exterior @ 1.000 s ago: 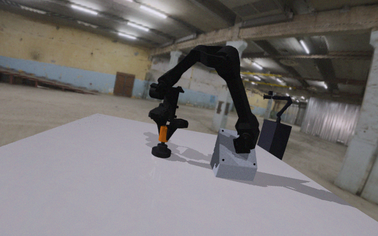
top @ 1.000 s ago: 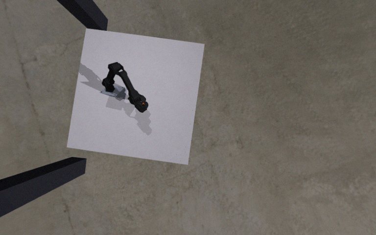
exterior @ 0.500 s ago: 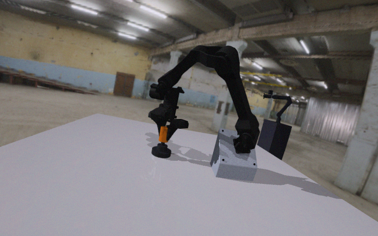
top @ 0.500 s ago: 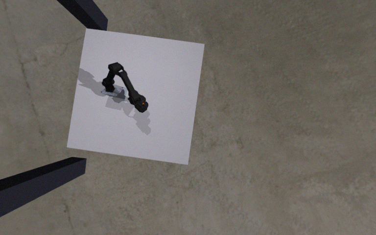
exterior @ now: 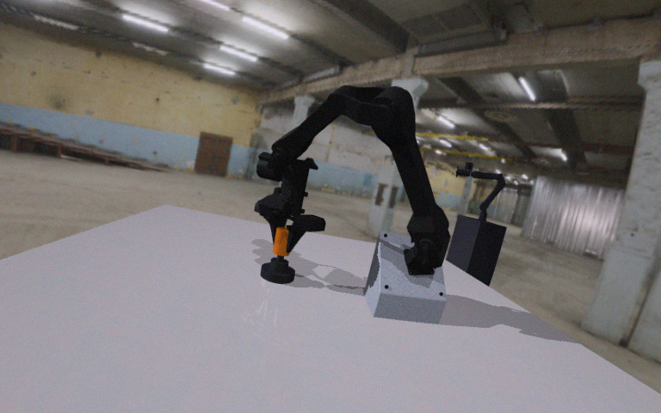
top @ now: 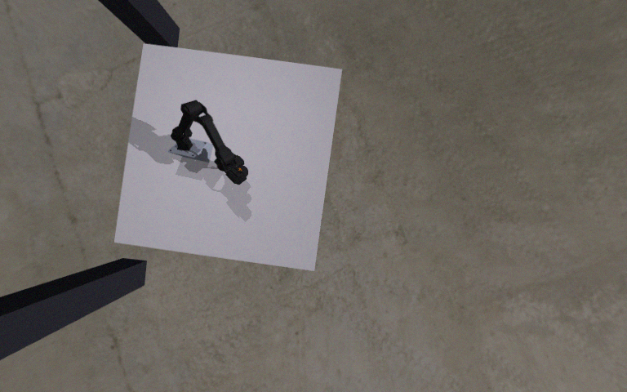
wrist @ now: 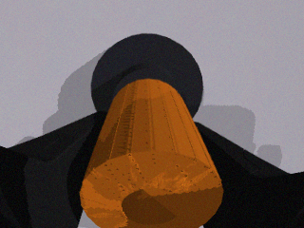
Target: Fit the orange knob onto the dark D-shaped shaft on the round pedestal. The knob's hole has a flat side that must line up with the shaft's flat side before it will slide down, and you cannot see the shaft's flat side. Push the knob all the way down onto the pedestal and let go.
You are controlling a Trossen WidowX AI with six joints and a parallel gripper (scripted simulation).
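The orange knob lies 20 mm above my gripper tip. From my gripper tip the other things lie so: dark round pedestal: 40 mm below.
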